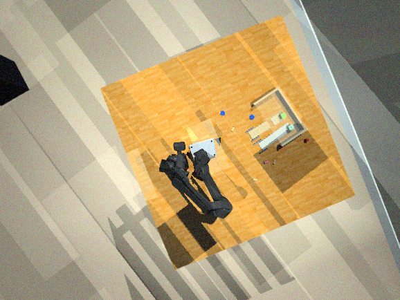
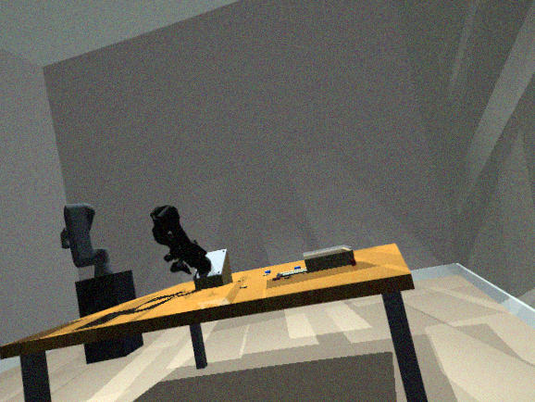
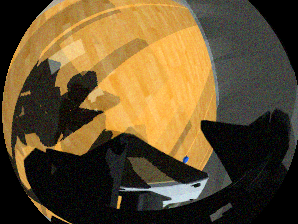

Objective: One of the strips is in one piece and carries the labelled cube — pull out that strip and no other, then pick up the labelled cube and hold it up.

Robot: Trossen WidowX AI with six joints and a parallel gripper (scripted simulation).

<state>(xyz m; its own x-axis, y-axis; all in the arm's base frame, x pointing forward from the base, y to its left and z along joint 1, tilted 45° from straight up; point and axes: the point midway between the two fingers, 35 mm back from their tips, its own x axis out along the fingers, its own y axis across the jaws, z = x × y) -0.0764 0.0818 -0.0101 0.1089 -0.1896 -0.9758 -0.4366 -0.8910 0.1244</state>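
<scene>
Right now the pink piece is 430 mm ahead of my gripper tip, 340 mm to the right of it and 90 mm below it. The rest, counted from my gripper tip: tan piece: 340 mm ahead, 50 mm to the right, 90 mm below; red piece: 730 mm ahead, 340 mm to the right, 90 mm below.
</scene>
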